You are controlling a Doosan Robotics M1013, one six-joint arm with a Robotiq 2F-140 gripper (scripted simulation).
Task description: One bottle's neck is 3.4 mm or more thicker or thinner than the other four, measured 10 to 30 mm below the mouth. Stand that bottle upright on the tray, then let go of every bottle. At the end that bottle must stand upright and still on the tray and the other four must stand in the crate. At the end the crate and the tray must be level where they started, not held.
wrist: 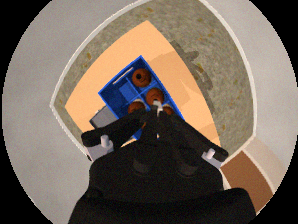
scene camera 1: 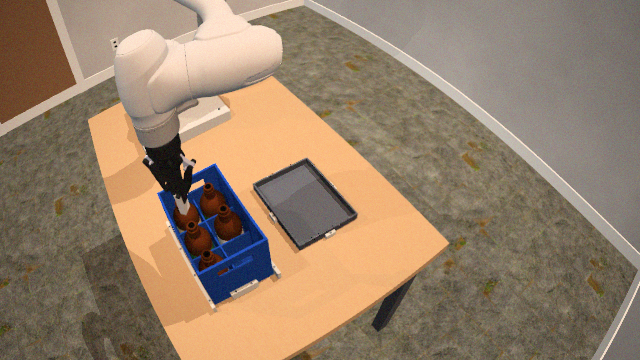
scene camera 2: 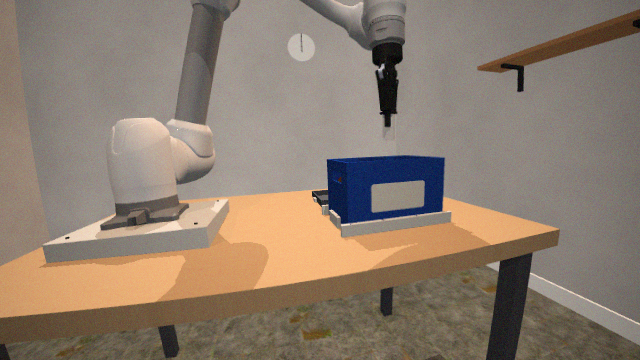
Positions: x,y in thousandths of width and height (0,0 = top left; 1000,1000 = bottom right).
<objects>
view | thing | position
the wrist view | my gripper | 525,475
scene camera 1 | my gripper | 290,582
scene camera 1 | blue crate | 404,738
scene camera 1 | dark tray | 477,557
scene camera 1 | bottle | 309,662
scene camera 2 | my gripper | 607,390
</objects>
